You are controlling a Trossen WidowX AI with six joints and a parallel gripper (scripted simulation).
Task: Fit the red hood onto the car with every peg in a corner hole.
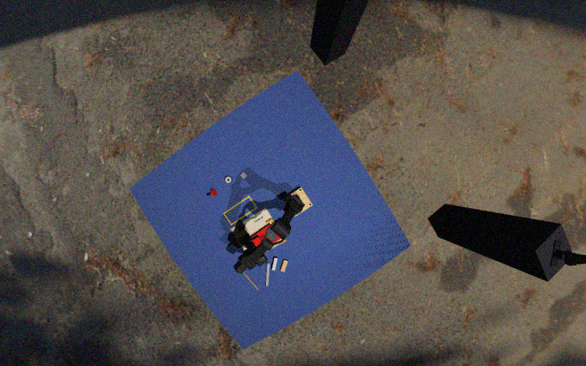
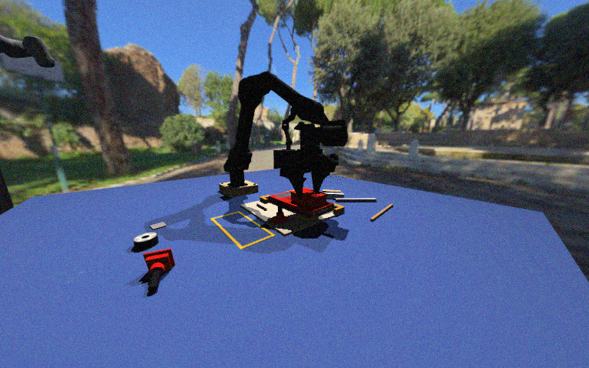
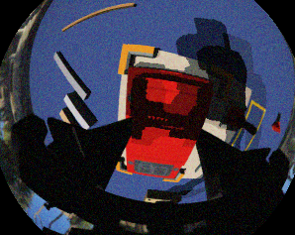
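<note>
Now: gripper tip right at the red hood. From my gripper tip the other things lie so: grey engine block (2 cm below, 1 cm to the left); grey plate (37 cm to the right, 17 cm behind, 4 cm below); wooden stick (17 cm ahead, 16 cm to the left, 4 cm below).
</note>
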